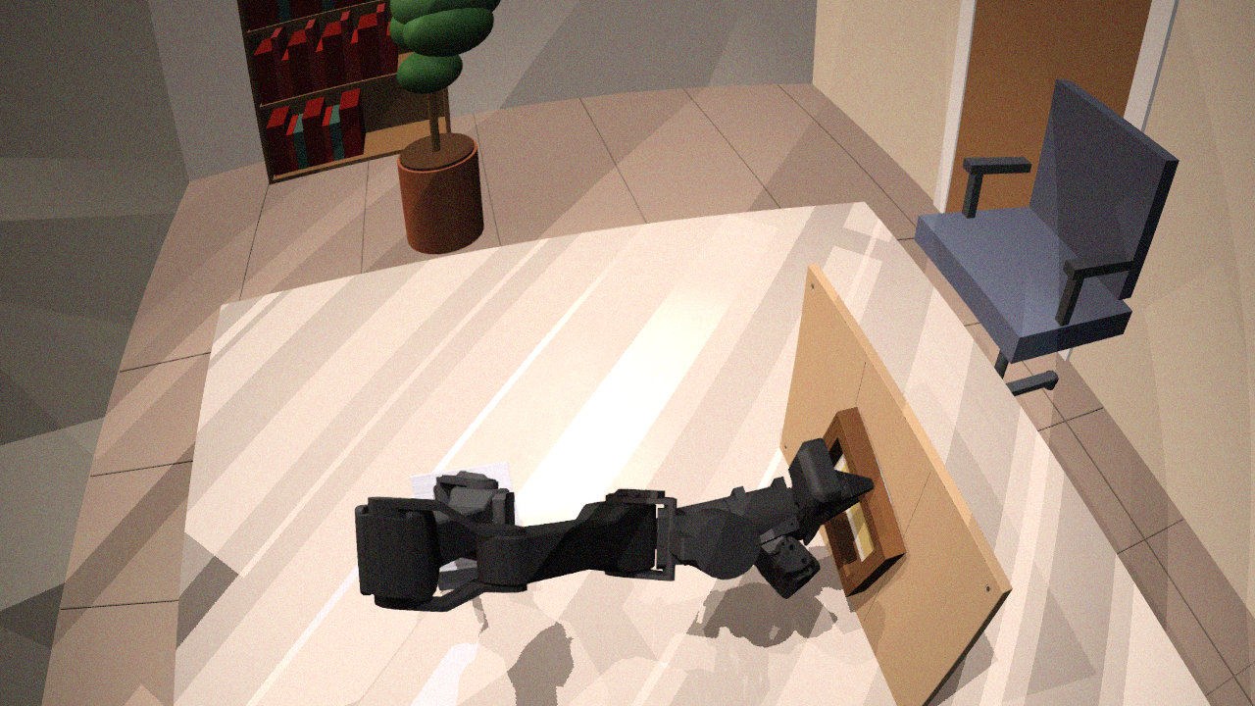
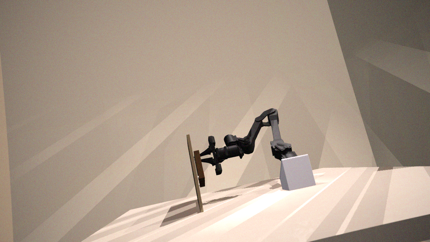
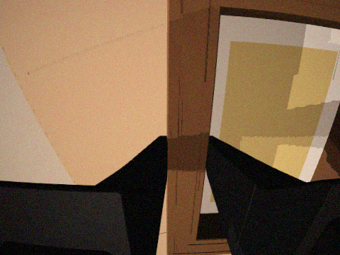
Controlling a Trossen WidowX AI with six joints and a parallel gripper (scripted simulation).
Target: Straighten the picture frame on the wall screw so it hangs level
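My gripper tip is 50 mm above the picture frame, 20 mm to the right of it and 10 mm short of it. Also, from my gripper tip: board wall: 60 mm below, 20 mm to the left, 20 mm ahead.
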